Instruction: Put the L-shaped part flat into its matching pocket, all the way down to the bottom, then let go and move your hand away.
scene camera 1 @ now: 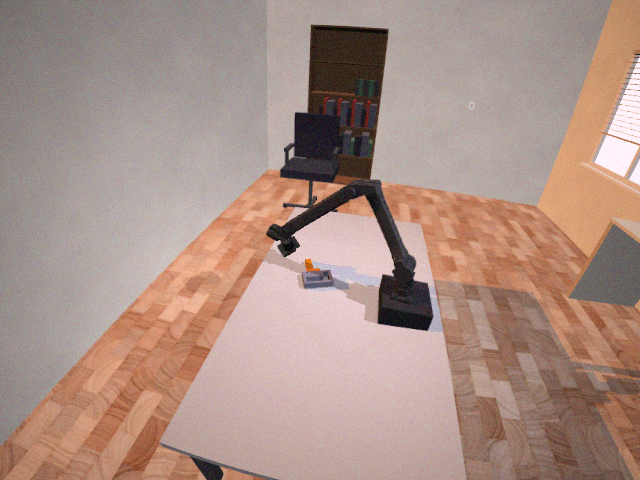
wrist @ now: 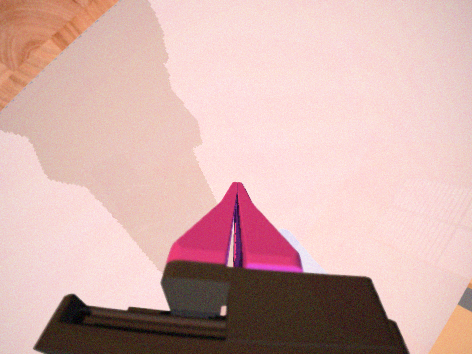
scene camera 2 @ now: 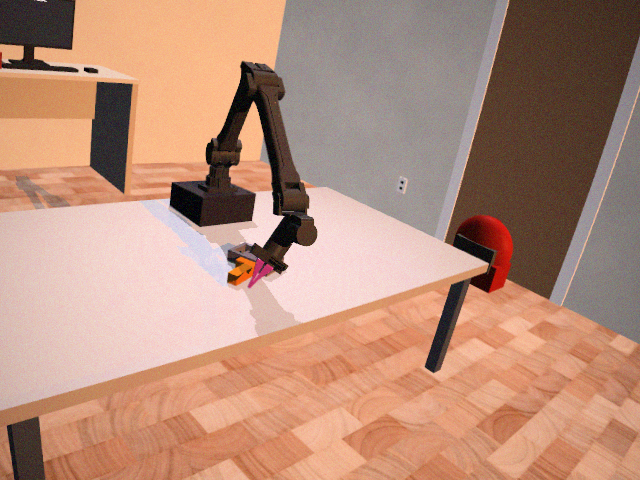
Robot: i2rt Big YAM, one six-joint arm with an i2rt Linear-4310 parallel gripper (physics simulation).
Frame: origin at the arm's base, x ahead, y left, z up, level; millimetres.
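Seen in the pictures: gripper, between the fingertips: (scene camera 1: 290, 252) (wrist: 236, 188) (scene camera 2: 248, 287); arm's base, origin of its link: (scene camera 1: 401, 292) (scene camera 2: 217, 189).
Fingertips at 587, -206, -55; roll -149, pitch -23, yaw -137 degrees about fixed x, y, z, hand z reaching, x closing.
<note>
Offsets run from my fingertips to a thing's top centre, as dx, dy, dz. Level surfaces: height alone.
The orange L-shaped part @(-140, +53, -13) (scene camera 1: 309, 265) (scene camera 2: 236, 275) is outside the grey pocket block, close beside it. I cannot tell whether they touch or whether the part lies fully flat. The grey pocket block @(-192, +140, -6) (scene camera 1: 318, 284) (scene camera 2: 236, 251) sits on the table; in scene camera 2 the part and my gripper hide much of it. My gripper (scene camera 2: 250, 286) (wrist: 236, 188) is shut and empty, its magenta fingertips together. It hangs above the table, beside the part and beyond it from the arm's base. The part and the block do not show in the wrist view.
The arm's black base box (scene camera 1: 404, 304) (scene camera 2: 211, 204) stands on the white table @(dz -43) (scene camera 1: 330, 372) (scene camera 2: 129, 310). The table's edge lies beyond the gripper on the side away from the base. An office chair (scene camera 1: 312, 139) stands behind the table's far end.
</note>
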